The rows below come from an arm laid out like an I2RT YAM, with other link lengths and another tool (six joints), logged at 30 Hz.
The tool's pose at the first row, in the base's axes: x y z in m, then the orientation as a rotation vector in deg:
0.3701, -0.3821, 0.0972, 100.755, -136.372, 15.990
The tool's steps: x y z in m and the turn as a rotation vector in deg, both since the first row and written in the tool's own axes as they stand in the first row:
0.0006, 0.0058, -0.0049, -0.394, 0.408, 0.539
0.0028, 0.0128, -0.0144, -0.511, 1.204, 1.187
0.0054, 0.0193, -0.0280, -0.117, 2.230, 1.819
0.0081, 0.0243, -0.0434, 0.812, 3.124, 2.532
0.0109, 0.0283, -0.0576, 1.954, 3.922, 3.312
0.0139, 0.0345, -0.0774, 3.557, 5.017, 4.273
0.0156, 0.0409, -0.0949, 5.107, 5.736, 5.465
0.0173, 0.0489, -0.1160, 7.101, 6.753, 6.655
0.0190, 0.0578, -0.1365, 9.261, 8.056, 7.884
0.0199, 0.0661, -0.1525, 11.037, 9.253, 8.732
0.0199, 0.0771, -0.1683, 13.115, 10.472, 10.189
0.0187, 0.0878, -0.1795, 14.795, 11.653, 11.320
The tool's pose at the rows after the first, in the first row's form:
0.3645, -0.3798, 0.1018, 99.744, -136.490, 15.906
0.3574, -0.3774, 0.1112, 98.516, -136.512, 16.491
0.3508, -0.3746, 0.1247, 97.394, -136.488, 17.882
0.3456, -0.3718, 0.1400, 96.467, -136.759, 19.831
0.3413, -0.3697, 0.1542, 95.585, -137.192, 21.973
0.3350, -0.3658, 0.1738, 94.486, -137.657, 24.942
0.3288, -0.3611, 0.1909, 93.271, -138.549, 27.587
0.3211, -0.3552, 0.2113, 92.014, -139.269, 31.020
0.3126, -0.3491, 0.2311, 90.554, -139.771, 34.880
0.3048, -0.3435, 0.2464, 89.434, -139.888, 38.117
0.2947, -0.3365, 0.2612, 87.616, -140.496, 41.829
0.2851, -0.3295, 0.2712, 86.048, -140.730, 44.950

